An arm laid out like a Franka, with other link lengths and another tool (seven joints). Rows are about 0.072 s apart.
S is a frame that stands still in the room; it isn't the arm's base.
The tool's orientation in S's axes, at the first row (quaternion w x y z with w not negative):
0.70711 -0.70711 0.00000 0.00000
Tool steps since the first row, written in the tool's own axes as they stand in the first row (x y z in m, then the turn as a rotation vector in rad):
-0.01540 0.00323 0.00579 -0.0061 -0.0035 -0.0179
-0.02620 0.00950 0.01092 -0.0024 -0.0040 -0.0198
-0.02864 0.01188 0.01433 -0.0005 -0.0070 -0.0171
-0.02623 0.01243 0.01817 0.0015 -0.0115 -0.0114
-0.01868 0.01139 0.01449 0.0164 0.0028 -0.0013
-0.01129 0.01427 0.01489 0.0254 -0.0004 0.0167
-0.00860 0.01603 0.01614 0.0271 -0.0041 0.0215
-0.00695 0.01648 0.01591 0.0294 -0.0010 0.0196
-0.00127 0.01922 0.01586 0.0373 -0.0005 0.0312
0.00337 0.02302 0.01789 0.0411 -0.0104 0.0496
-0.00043 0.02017 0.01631 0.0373 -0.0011 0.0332
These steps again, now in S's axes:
-0.01540 0.00579 -0.00323 -0.0061 -0.0179 0.0035
-0.02620 0.01092 -0.00950 -0.0024 -0.0198 0.0040
-0.02864 0.01433 -0.01188 -0.0005 -0.0171 0.0070
-0.02623 0.01817 -0.01243 0.0015 -0.0114 0.0115
-0.01868 0.01449 -0.01139 0.0164 -0.0013 -0.0028
-0.01129 0.01489 -0.01427 0.0254 0.0167 0.0004
-0.00860 0.01614 -0.01603 0.0271 0.0215 0.0041
-0.00695 0.01591 -0.01648 0.0294 0.0196 0.0010
-0.00127 0.01586 -0.01922 0.0373 0.0312 0.0005
0.00337 0.01789 -0.02302 0.0411 0.0496 0.0104
-0.00043 0.01631 -0.02017 0.0373 0.0332 0.0011

